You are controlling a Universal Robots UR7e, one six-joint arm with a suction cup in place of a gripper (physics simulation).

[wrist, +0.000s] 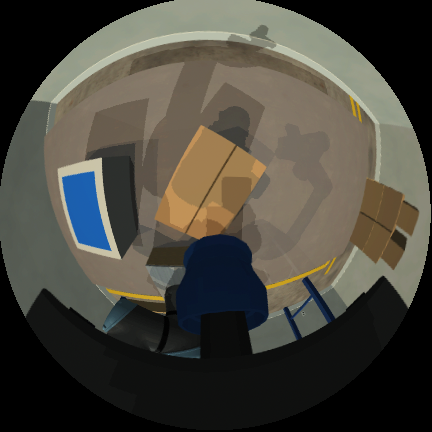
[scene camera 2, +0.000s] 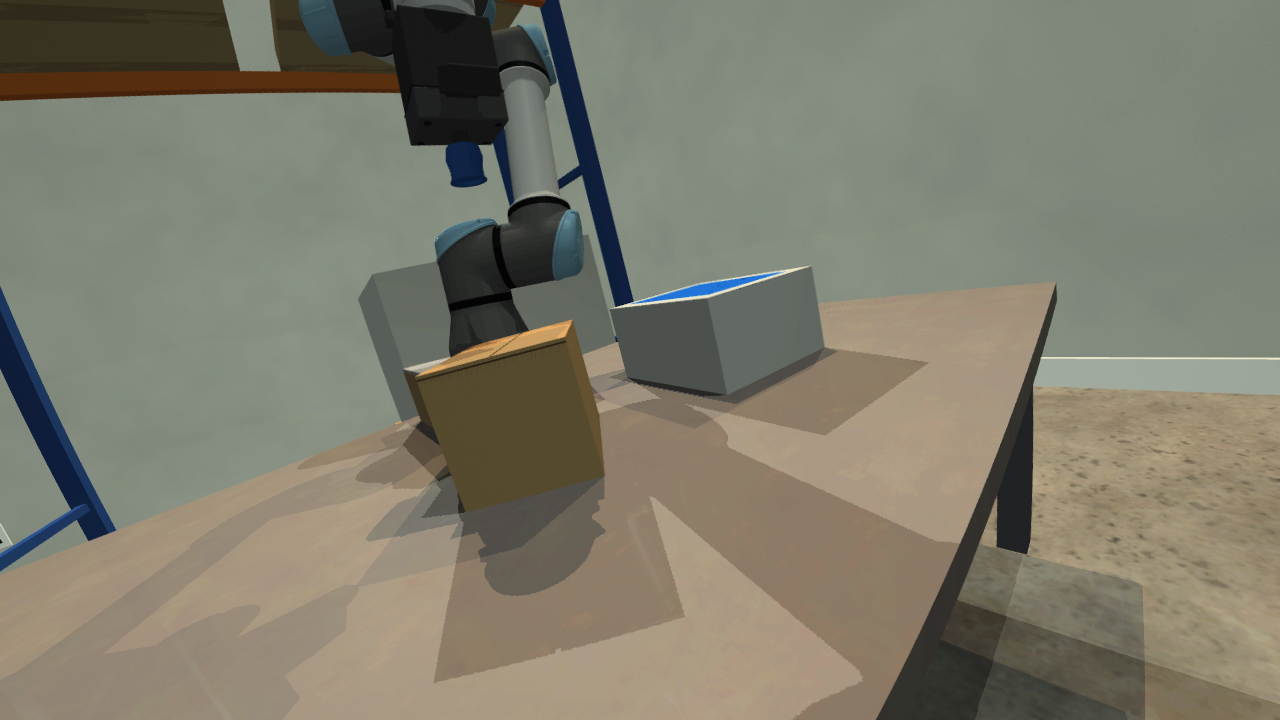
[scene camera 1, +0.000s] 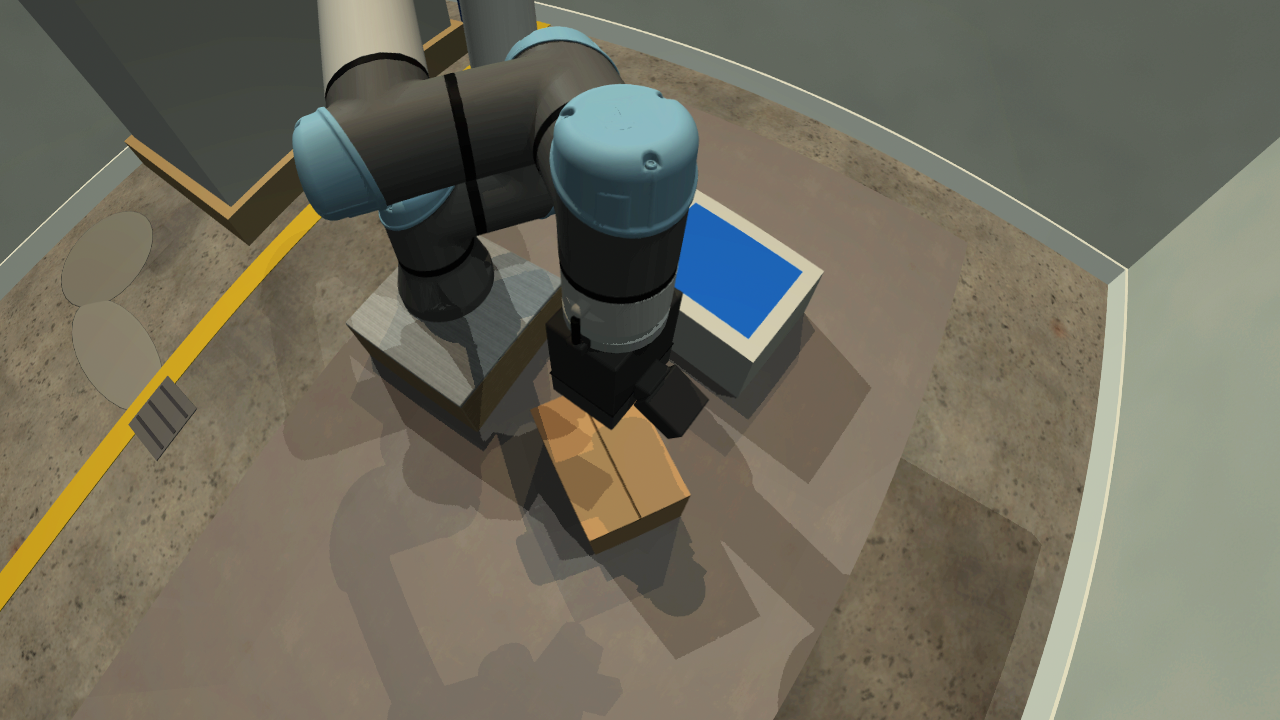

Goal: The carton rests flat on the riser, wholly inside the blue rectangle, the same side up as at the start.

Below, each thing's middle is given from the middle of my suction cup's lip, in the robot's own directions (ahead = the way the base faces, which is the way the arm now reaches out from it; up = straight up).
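The grey riser [scene camera 2: 720,336] is 31 cm to the left of my suction cup, 5 cm behind it and 25 cm below it. As for the brown carton [scene camera 2: 515,417], my suction cup is 24 cm above it, 1 cm past it and 1 cm to the left of it.
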